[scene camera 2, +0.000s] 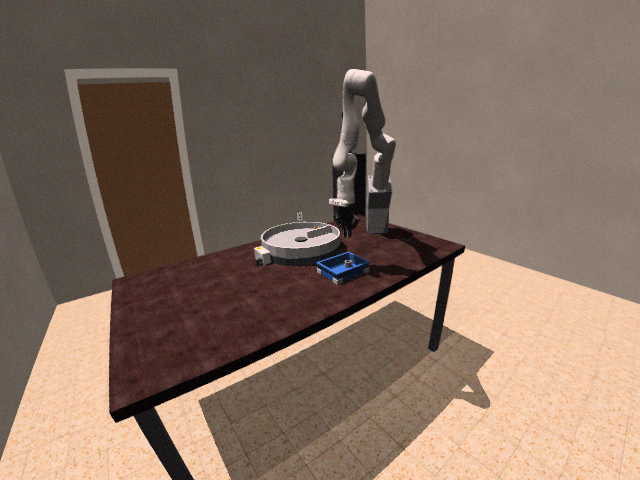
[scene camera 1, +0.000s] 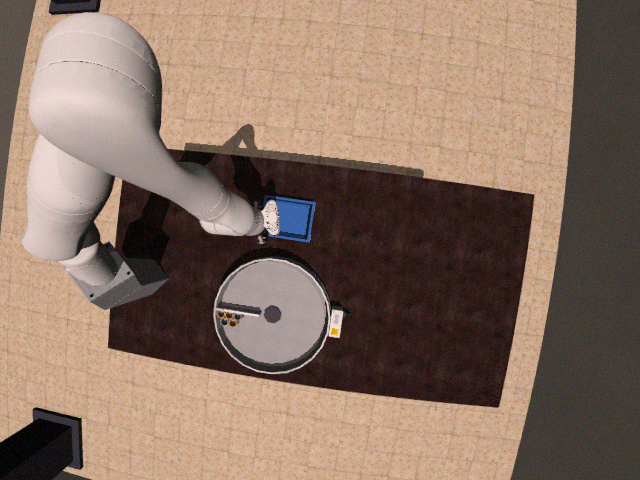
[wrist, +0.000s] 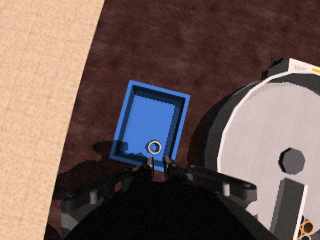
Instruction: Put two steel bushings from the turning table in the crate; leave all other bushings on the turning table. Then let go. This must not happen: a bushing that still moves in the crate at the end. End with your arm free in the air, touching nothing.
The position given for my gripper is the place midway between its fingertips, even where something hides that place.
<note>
In view: my gripper (wrist: 158, 163) and a blue crate (wrist: 148, 113).
</note>
